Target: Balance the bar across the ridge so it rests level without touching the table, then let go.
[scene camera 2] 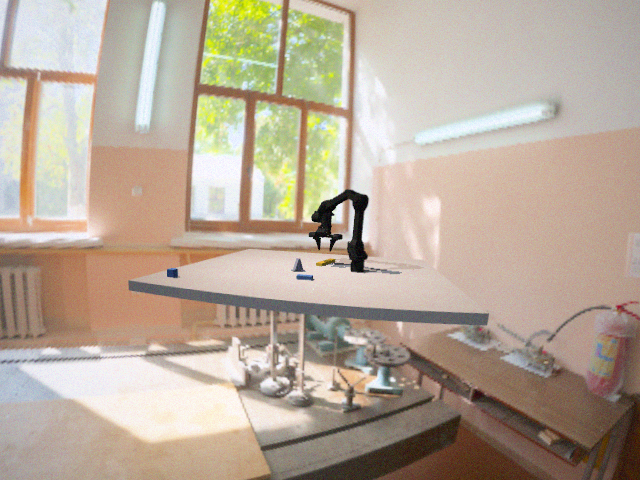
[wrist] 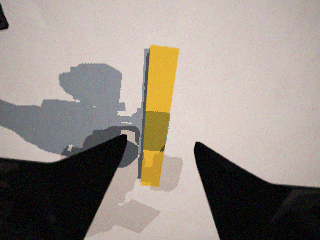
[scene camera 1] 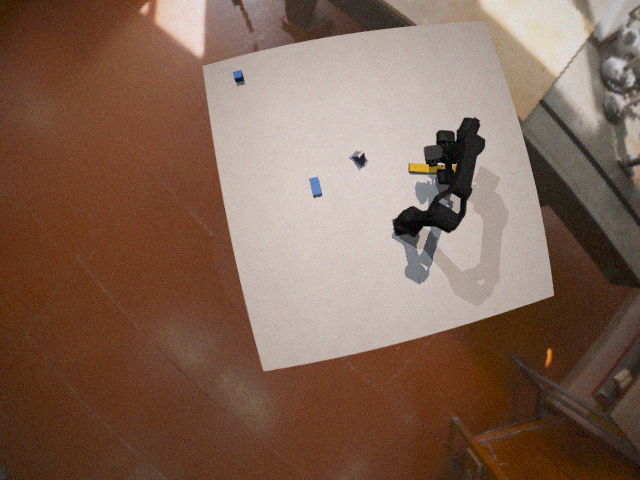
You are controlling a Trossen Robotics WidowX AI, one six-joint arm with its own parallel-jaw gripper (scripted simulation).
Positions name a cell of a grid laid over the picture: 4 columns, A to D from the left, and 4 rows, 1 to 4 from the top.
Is my gripper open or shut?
Open.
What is my gripper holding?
Nothing.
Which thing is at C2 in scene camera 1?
My gripper.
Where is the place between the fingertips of my gripper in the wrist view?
C3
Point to a yellow bar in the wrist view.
At C2
